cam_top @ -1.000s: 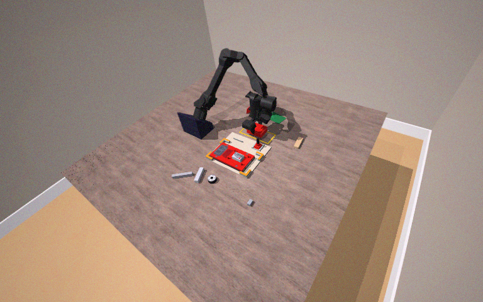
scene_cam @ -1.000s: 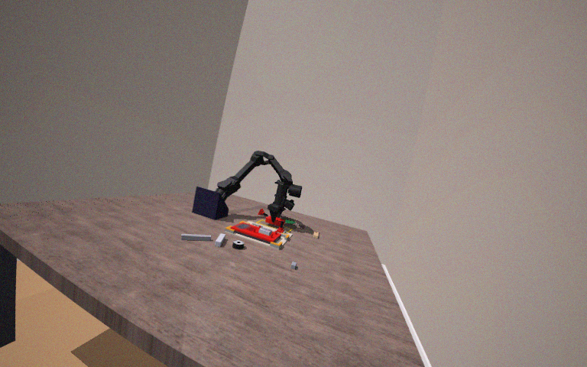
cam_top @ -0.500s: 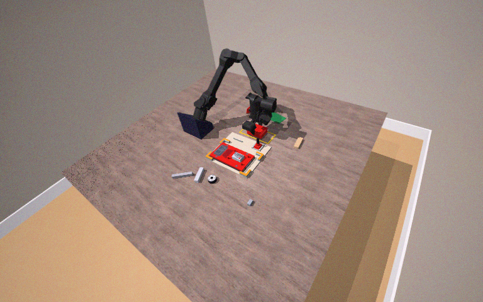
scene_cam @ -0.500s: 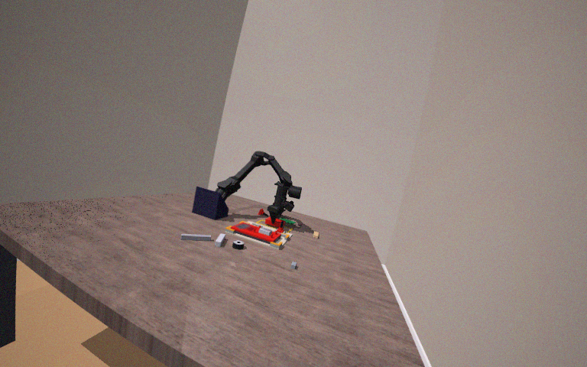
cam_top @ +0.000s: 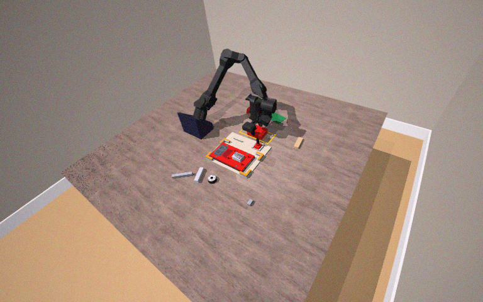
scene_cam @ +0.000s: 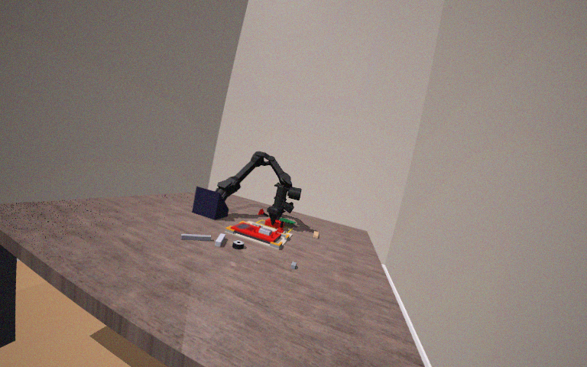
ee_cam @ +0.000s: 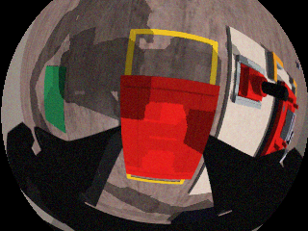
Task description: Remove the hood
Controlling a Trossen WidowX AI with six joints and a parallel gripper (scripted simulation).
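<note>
My gripper tip is now right at the hood. Round my gripper tip: green patch: 30 mm ahead, 170 mm to the left, 10 mm below; then tan block: 230 mm ahead, 30 mm to the left, 10 mm below; then black ring: 20 mm behind, 380 mm to the right.
</note>
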